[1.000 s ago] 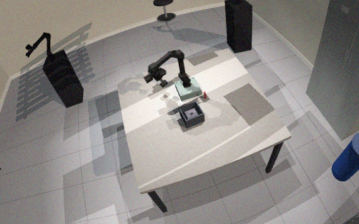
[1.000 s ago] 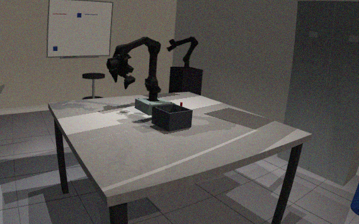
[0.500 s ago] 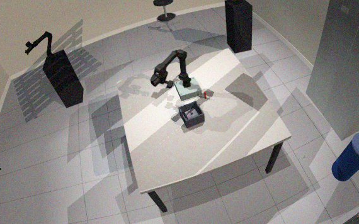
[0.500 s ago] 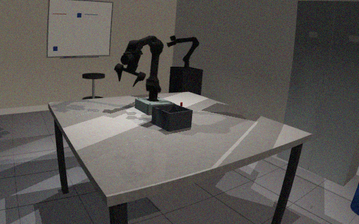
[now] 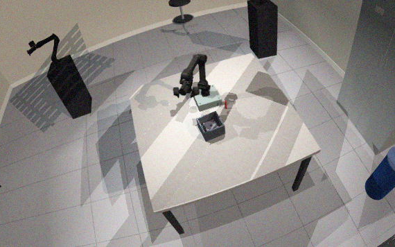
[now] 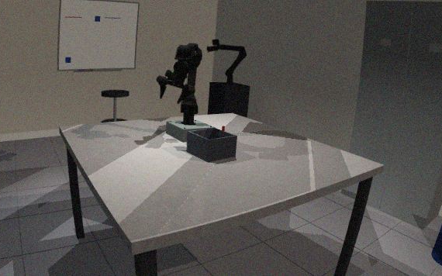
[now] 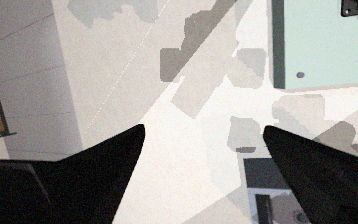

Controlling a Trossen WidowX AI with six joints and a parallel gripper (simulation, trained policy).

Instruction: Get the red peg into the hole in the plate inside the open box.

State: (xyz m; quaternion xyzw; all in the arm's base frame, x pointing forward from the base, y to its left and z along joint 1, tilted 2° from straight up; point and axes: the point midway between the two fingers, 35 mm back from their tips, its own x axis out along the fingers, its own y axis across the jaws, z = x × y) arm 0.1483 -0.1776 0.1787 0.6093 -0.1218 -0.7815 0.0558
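Now: gripper tip 20 mm short of the red peg, 300 mm to the right of it and 180 mm above it. Also, from my gripper tip: dark box (200 mm ahead, 130 mm to the left, 190 mm below).
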